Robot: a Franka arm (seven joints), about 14 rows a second.
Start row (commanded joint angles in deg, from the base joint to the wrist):
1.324, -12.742, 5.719, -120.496, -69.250, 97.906, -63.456
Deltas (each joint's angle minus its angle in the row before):
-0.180, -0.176, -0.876, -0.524, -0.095, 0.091, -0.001
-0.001, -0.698, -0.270, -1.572, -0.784, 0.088, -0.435
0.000, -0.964, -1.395, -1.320, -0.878, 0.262, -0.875
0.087, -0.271, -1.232, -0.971, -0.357, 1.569, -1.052
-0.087, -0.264, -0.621, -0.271, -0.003, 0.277, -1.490
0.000, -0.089, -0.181, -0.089, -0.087, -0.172, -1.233
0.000, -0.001, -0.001, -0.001, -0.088, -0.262, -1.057
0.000, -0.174, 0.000, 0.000, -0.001, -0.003, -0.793
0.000, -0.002, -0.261, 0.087, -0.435, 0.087, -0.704
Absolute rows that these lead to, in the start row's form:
1.144, -12.918, 4.843, -121.020, -69.345, 97.997, -63.457
1.143, -13.616, 4.573, -122.592, -70.129, 98.085, -63.892
1.143, -14.580, 3.178, -123.912, -71.007, 98.347, -64.767
1.230, -14.851, 1.946, -124.883, -71.364, 99.916, -65.819
1.143, -15.115, 1.325, -125.154, -71.367, 100.193, -67.309
1.143, -15.204, 1.144, -125.243, -71.454, 100.021, -68.542
1.143, -15.205, 1.143, -125.244, -71.542, 99.759, -69.599
1.143, -15.379, 1.143, -125.244, -71.543, 99.756, -70.392
1.143, -15.381, 0.882, -125.157, -71.978, 99.843, -71.096

